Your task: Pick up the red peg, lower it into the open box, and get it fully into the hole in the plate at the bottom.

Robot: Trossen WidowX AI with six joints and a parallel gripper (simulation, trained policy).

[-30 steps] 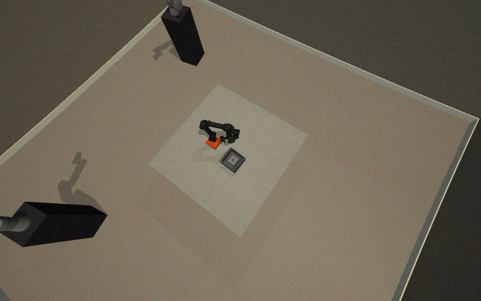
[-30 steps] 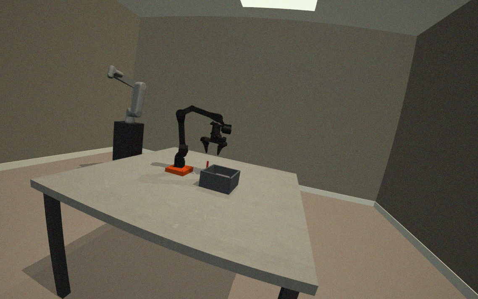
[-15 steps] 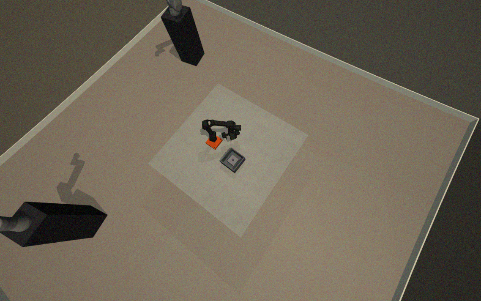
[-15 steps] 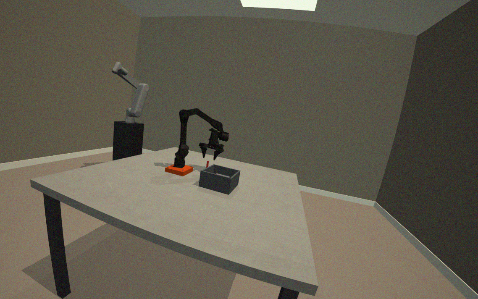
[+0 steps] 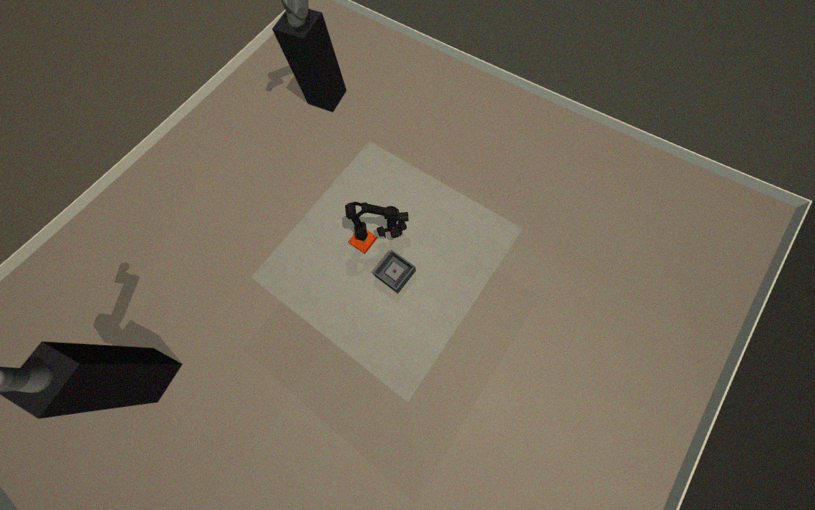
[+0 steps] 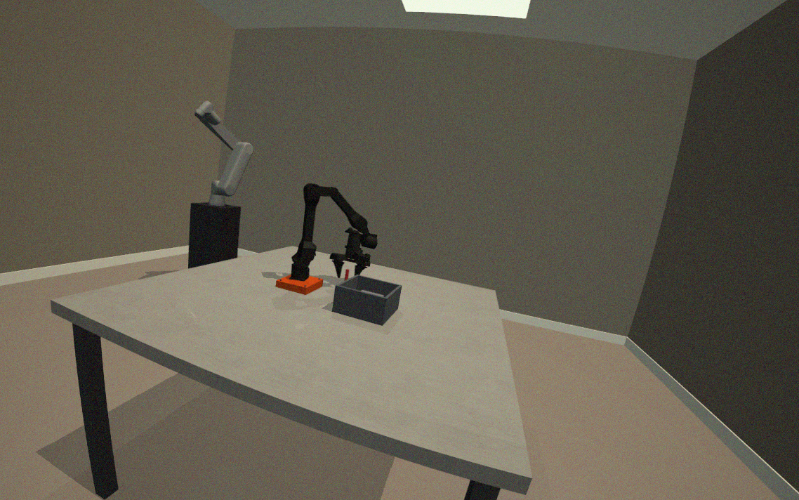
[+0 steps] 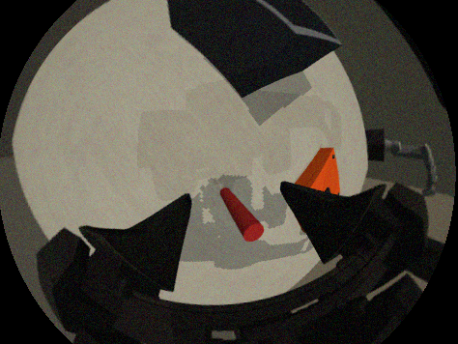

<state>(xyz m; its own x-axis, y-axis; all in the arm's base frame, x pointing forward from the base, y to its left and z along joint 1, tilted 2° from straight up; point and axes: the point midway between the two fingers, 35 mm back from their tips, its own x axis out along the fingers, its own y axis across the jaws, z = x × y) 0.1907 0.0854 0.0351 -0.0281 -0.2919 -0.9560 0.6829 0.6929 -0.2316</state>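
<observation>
My gripper tip is now 10 mm to the right of the red peg and 10 mm past it. Round my gripper tip: grey plate (220 mm to the right, 130 mm ahead, 10 mm above); dark grey box (220 mm to the right, 130 mm ahead, 10 mm below).
</observation>
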